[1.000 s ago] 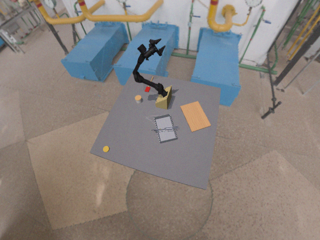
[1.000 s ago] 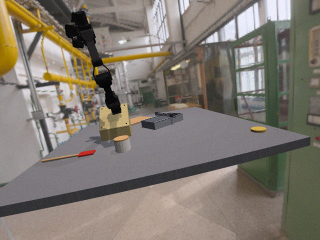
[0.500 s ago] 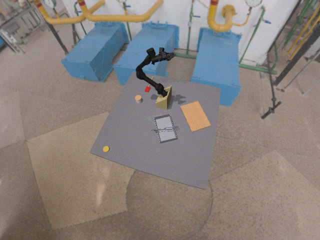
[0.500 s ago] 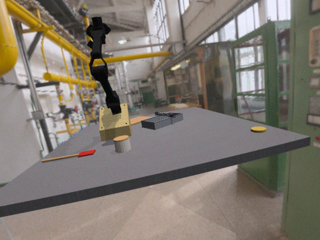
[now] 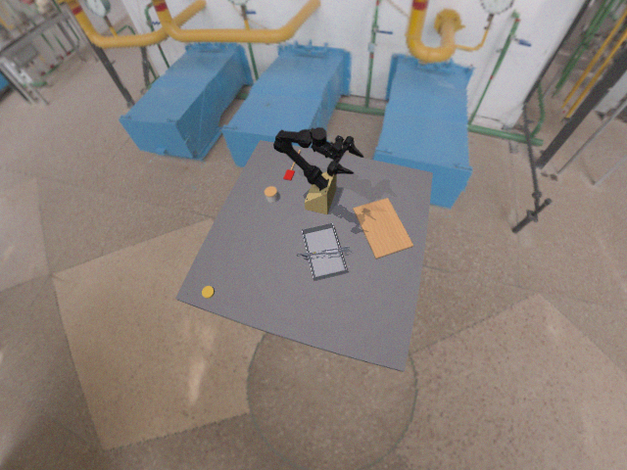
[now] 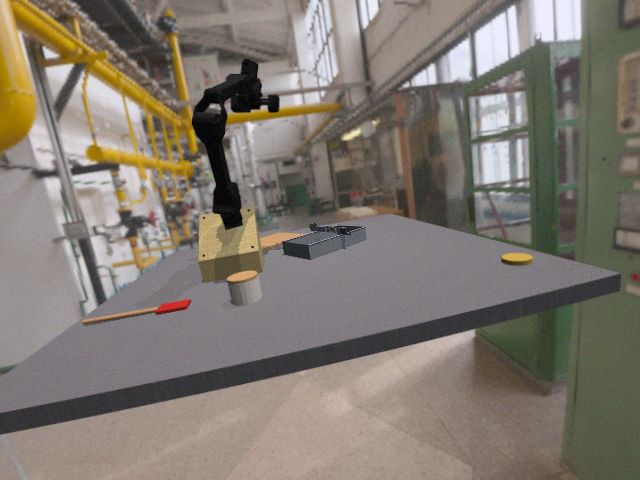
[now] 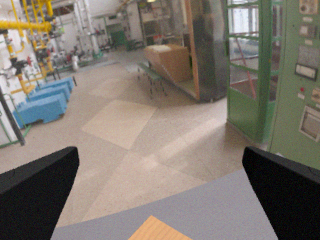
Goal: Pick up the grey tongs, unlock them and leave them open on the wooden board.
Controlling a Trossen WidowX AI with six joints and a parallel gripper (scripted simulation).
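The roasting tin lies 150 mm ahead of my gripper tip, 140 mm to the right of it and 560 mm below it. From my gripper tip the other things lie so: wooden board (80 mm behind, 180 mm to the left, 580 mm below).
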